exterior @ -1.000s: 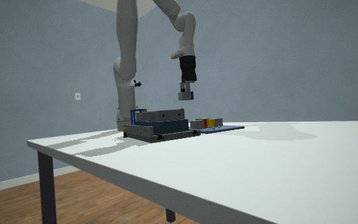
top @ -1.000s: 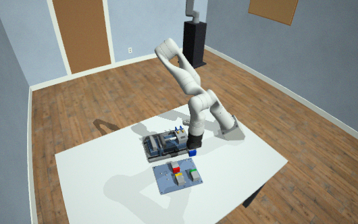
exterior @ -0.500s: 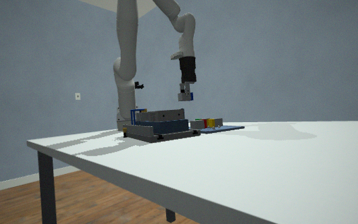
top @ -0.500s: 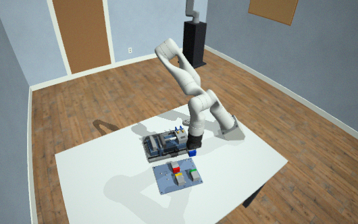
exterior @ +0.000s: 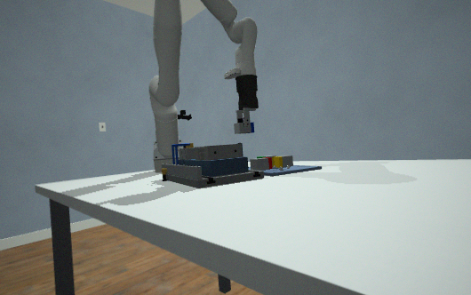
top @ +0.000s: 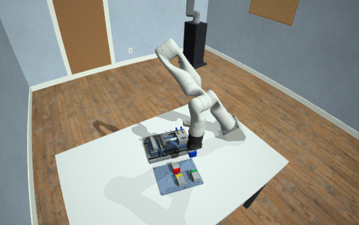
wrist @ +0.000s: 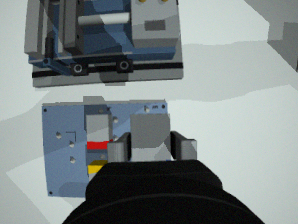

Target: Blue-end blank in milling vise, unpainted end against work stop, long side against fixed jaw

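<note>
My hand is 20 mm above the blue-ended blank. Round my hand: yellow-ended blank: 150 mm below, 120 mm ahead, 50 mm to the left; then red-ended blank: 150 mm below, 80 mm ahead, 40 mm to the right; then green-ended blank: 150 mm below, 80 mm to the left, 40 mm ahead.
</note>
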